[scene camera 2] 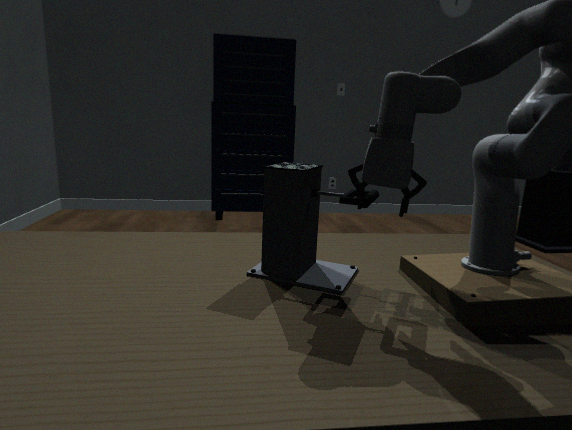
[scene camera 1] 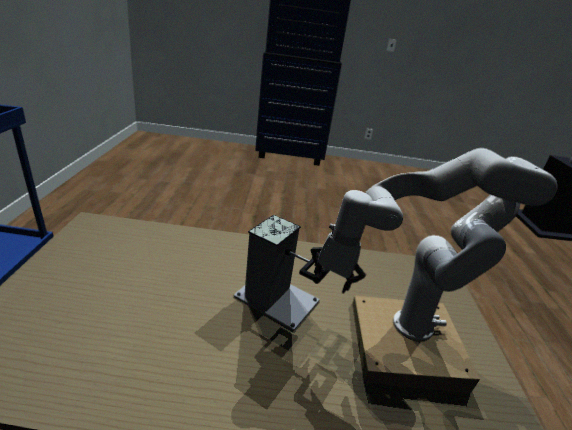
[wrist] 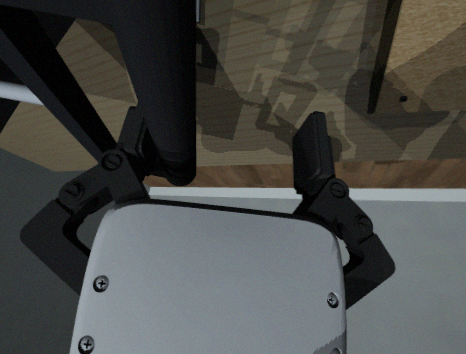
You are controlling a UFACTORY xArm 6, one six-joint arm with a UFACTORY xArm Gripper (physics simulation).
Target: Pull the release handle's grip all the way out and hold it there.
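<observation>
The release handle's black grip (scene camera 1: 311, 276) (scene camera 2: 360, 198) (wrist: 165, 90) stands out from a dark upright post (scene camera 1: 270, 270) (scene camera 2: 290, 220) on a thin light rod (scene camera 1: 300, 257) (scene camera 2: 330, 193) (wrist: 20, 93). The post stands on a grey base plate (scene camera 1: 295, 305) (scene camera 2: 330, 275). My gripper (scene camera 1: 332, 282) (scene camera 2: 381, 210) (wrist: 233, 113) is open and points down at the handle. In the wrist view the grip bar lies between the spread fingers, close beside the left finger and partly covering it. The right finger stands well apart from the bar. Whether the left finger touches the grip cannot be told.
The post and the robot's wooden mounting block (scene camera 1: 415, 360) (scene camera 2: 525, 315) (wrist: 430, 45) stand on a wooden table (scene camera 1: 125, 300) (scene camera 2: 125, 325). A dark blue cabinet (scene camera 1: 300, 105) (scene camera 2: 253, 125) stands behind at the wall. A blue frame (scene camera 1: 30, 180) stands at the left.
</observation>
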